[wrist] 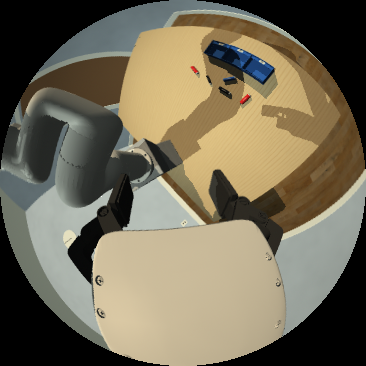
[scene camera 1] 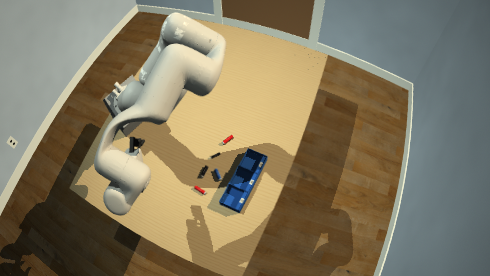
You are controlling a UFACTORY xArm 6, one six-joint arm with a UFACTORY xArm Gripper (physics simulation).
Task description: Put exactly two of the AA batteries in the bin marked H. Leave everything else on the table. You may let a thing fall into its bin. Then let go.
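Pixels of known places: gripper, fingertip midpoint: (wrist: 170, 182) (scene camera 1: 142, 155); arm's base, link origin: (wrist: 135, 165).
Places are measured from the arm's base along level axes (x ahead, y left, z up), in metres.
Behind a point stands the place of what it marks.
The battery-like pieces lie on the table: a red one (scene camera 1: 227, 140) @[x 0.352, y 0.150, z -0.263 m] (wrist: 195, 70) @[x 0.348, y 0.143, z -0.263 m], a thin black one (scene camera 1: 215, 155) @[x 0.341, y 0.070, z -0.267 m] (wrist: 209, 80) @[x 0.338, y 0.062, z -0.267 m], a thicker black one (scene camera 1: 202, 172) @[x 0.334, y -0.022, z -0.260 m] (wrist: 225, 92) @[x 0.332, y -0.023, z -0.263 m], a blue one (scene camera 1: 217, 174) @[x 0.390, y 0.001, z -0.263 m] (wrist: 230, 80) @[x 0.390, y -0.006, z -0.265 m] and another red one (scene camera 1: 200, 190) @[x 0.364, y -0.092, z -0.263 m] (wrist: 245, 99) @[x 0.360, y -0.095, z -0.264 m]. Their type cannot be read. A blue three-compartment bin (scene camera 1: 246, 191) @[x 0.526, y -0.017, z -0.238 m] (wrist: 268, 76) @[x 0.496, y -0.102, z -0.258 m] stands beside them; its white labels are too small to read, so which compartment is H cannot be told. My gripper (scene camera 1: 137, 144) (wrist: 170, 182) @[x 0.262, y -0.177, z 0.107 m] is open and empty, raised well away from the pieces and the bin.
The pale wooden table (scene camera 1: 265, 90) @[x 0.375, y 0.457, z -0.276 m] (wrist: 165, 65) @[x 0.310, y 0.346, z -0.276 m] carries the pieces and the bin. The arm's base (wrist: 145, 160) @[x 0.040, y -0.021, z -0.021 m] stands at the table's edge. Arm links bend high over the left part of the table in the scene view. Arm shadows cross the pieces and the bin.
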